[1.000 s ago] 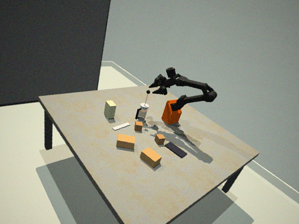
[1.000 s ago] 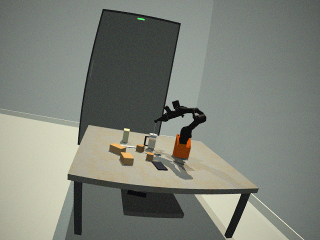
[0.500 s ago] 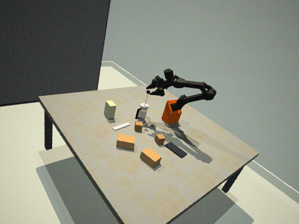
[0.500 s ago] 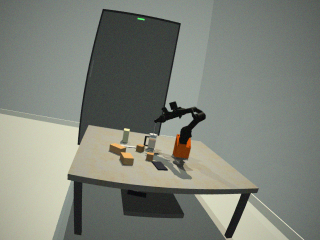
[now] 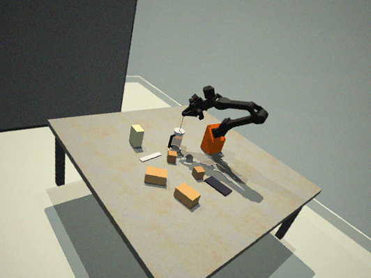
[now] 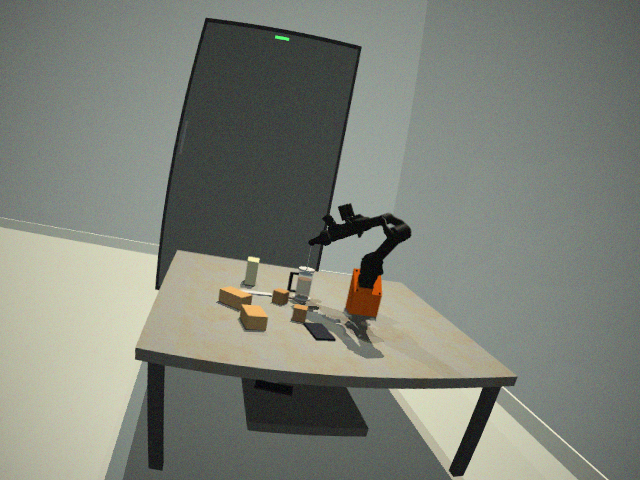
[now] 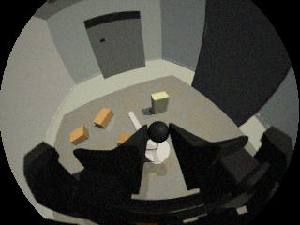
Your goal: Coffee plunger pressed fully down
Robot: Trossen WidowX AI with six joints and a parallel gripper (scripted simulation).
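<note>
The coffee press lies 130 mm below my gripper tip and 10 mm ahead of it. The rest, counted from my gripper tip: white strip 250 mm below, 200 mm ahead, 40 mm to the left.
</note>
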